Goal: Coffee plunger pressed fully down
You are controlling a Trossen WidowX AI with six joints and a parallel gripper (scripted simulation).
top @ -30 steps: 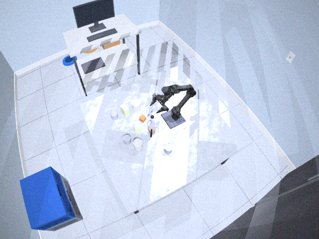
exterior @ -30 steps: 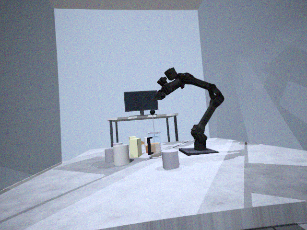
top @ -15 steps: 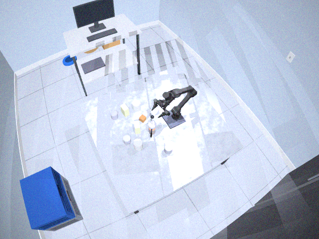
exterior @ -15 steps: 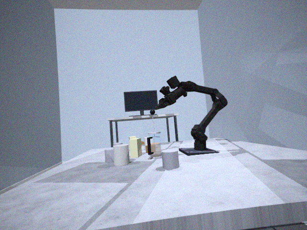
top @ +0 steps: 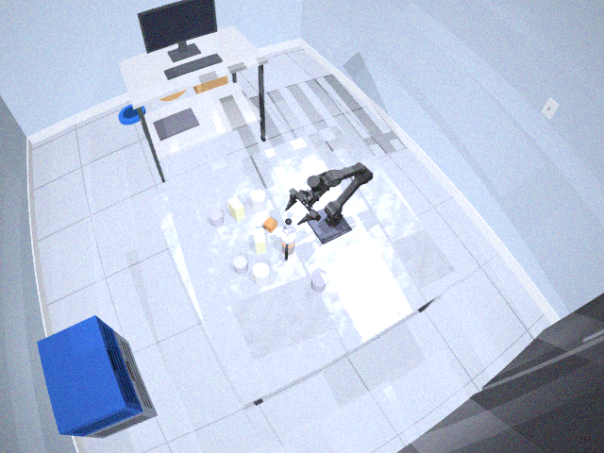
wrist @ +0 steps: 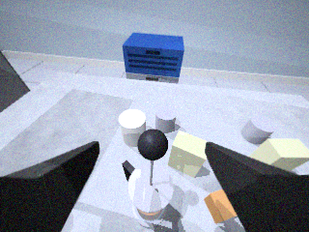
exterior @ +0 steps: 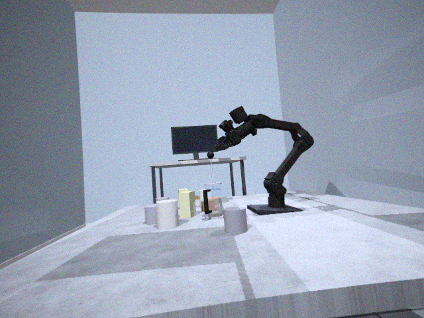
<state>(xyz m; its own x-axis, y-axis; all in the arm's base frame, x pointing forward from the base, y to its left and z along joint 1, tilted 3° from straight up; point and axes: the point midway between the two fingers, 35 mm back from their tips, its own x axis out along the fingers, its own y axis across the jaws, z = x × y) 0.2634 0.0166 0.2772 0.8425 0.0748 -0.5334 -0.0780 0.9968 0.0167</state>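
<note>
Right now my gripper tip is 2 cm short of the coffee press, 1 cm to the right of it and 15 cm above it. The rest, counted from my gripper tip: orange cube: 2 cm ahead, 17 cm to the right, 26 cm below.
</note>
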